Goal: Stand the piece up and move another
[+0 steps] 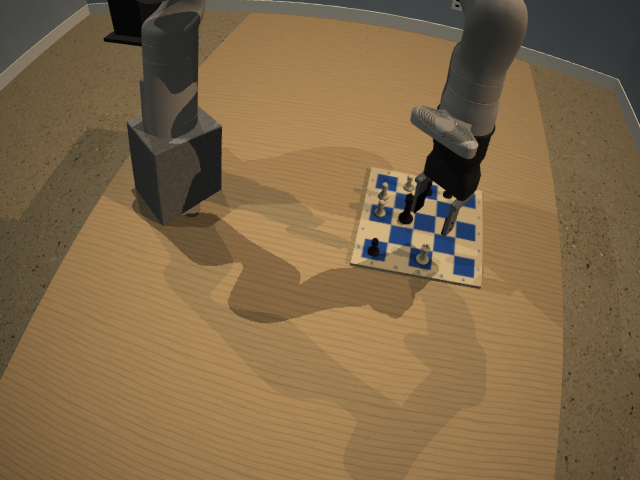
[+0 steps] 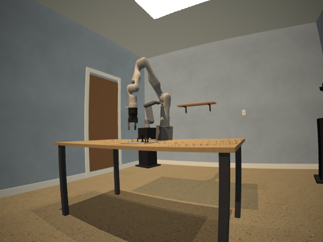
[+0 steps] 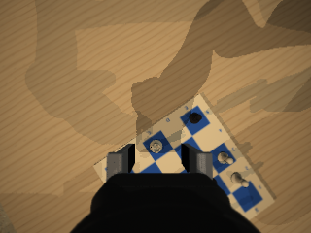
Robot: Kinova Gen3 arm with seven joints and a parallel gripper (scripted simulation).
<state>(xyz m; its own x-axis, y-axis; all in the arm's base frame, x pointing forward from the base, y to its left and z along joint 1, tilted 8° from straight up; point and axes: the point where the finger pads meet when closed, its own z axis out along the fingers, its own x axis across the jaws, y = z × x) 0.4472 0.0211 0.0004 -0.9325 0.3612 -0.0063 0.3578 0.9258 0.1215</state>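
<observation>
Right now the white rook is 10 cm below my hand. Also, from my hand: chessboard: 2 cm behind, 8 cm to the left, 12 cm below; tall black piece: 5 cm behind, 7 cm to the left, 9 cm below.
</observation>
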